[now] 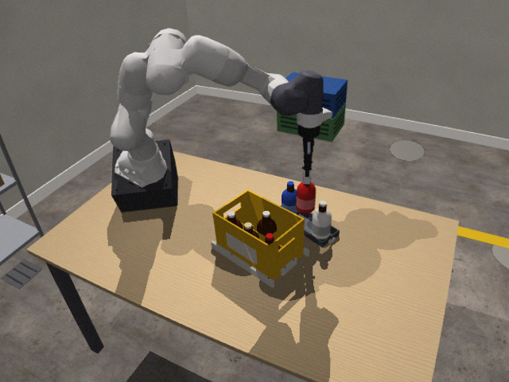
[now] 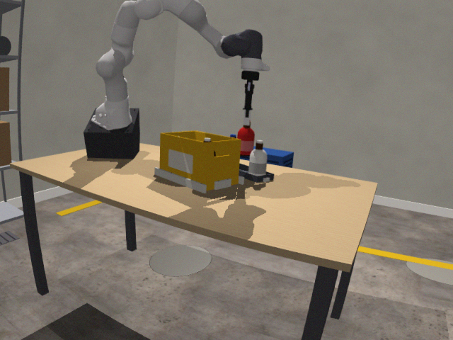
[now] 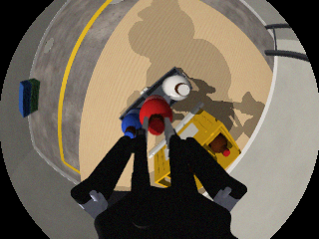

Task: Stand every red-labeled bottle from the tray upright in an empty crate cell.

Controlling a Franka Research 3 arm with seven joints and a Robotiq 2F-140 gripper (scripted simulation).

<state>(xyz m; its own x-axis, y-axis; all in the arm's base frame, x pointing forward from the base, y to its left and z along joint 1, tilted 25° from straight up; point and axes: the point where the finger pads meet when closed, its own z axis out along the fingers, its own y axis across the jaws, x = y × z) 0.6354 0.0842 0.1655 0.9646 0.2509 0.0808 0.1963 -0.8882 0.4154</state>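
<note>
Right now the red-labeled bottle is 8 cm below my hand. The rest, counted from my hand: blue-labeled bottle 7 cm behind, 5 cm to the left, 16 cm below; white-labeled bottle 7 cm ahead, 5 cm to the right, 16 cm below; yellow crate 14 cm behind, 19 cm to the right, 16 cm below.
</note>
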